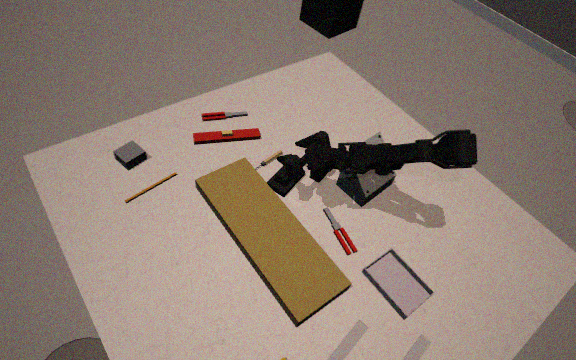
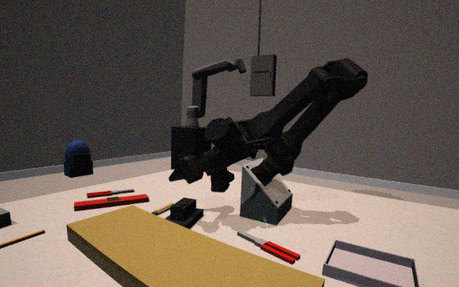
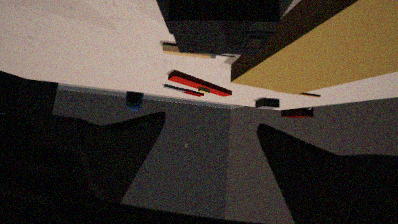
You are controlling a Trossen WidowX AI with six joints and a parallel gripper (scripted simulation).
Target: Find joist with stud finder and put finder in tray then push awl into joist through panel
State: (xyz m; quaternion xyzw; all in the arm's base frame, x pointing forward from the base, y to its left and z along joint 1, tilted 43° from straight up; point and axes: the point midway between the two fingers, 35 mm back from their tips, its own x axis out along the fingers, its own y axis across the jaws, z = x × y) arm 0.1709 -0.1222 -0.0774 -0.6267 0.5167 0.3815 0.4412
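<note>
My gripper tip is 10 mm short of the stud finder, 20 mm to the right of it and 80 mm above it. Round my gripper tip: red level 30 mm ahead, 250 mm to the right, 110 mm below; then pencil 350 mm ahead, 210 mm to the right, 120 mm below; then awl 80 mm to the right, 120 mm below.
</note>
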